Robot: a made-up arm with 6 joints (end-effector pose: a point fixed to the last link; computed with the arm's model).
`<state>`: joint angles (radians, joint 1 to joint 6).
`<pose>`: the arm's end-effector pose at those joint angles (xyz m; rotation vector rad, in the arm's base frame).
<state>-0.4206 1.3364 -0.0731 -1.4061 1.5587 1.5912</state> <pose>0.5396 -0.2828 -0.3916 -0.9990 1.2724 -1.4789</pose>
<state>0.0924 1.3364 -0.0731 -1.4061 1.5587 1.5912</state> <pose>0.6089 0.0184 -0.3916 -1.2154 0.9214 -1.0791</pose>
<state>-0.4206 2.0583 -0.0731 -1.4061 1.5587 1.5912</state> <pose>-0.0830 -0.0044 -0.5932 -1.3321 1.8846 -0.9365</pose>
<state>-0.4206 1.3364 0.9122 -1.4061 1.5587 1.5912</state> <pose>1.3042 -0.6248 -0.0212 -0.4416 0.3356 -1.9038</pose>
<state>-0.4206 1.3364 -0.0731 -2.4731 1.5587 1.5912</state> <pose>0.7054 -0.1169 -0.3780 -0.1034 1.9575 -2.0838</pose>
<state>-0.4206 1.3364 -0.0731 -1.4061 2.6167 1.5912</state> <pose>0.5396 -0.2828 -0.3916 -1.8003 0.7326 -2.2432</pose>
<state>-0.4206 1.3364 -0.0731 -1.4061 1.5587 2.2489</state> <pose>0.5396 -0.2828 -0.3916 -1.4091 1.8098 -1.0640</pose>
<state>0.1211 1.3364 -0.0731 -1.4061 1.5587 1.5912</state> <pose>0.6082 0.0359 -0.3916 -1.2252 0.9014 -1.0563</pose>
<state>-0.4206 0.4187 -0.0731 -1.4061 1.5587 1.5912</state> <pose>0.9037 -0.4457 0.4062 -0.4826 0.4020 -1.8861</pose>
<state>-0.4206 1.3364 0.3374 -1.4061 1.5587 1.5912</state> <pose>0.8969 -0.4426 -0.3408 -0.7784 0.8920 -1.6997</pose>
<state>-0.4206 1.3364 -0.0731 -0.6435 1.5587 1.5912</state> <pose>0.5600 -0.4529 -0.3772 -1.3979 0.7128 -0.9404</pose>
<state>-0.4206 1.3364 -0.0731 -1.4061 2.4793 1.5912</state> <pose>0.5396 -0.2828 -0.3916 -1.6975 0.8289 -2.1524</pose>
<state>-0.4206 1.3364 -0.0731 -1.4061 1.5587 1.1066</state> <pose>0.5396 -0.2828 -0.3916 -0.6744 0.8488 -1.6784</pose>
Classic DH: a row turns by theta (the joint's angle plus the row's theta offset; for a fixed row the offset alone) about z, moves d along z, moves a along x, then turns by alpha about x. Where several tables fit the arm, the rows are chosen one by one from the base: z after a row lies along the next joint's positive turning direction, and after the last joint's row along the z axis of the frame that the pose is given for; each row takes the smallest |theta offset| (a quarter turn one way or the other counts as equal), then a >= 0, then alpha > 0; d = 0 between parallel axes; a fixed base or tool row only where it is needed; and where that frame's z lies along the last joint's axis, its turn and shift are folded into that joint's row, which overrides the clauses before.
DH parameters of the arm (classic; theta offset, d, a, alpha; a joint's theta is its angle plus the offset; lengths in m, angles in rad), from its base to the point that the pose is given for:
joint 1: 0 0.411 0 -1.5708
joint 2: -1.5708 0 0.701 3.1416
joint 3: 0 0 0 -1.5708
joint 4: 0 -0.941 0 1.5708
joint 5: 0 0.231 0 -1.5708
joint 6: 1.5708 0 0 1.5708
tool (fixed): -1.5708 0 0 0

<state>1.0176 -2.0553 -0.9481 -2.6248 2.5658 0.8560</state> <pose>-0.2221 0.0226 0.8751 1.3676 0.8799 -1.1518</pose>
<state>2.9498 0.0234 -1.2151 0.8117 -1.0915 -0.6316</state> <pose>-0.4426 0.2479 0.2770 -2.2347 -0.4904 1.1873</pose>
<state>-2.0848 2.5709 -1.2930 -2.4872 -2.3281 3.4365</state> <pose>0.2748 0.1140 0.5487 1.6488 0.3425 -1.3951</pose>
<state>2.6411 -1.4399 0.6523 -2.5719 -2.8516 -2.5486</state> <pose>0.8329 -0.6772 1.3805 -1.6729 0.5171 2.3005</pose>
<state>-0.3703 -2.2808 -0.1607 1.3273 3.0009 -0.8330</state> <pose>-1.1520 0.3875 0.6396 2.1725 0.3766 -1.2710</pose>
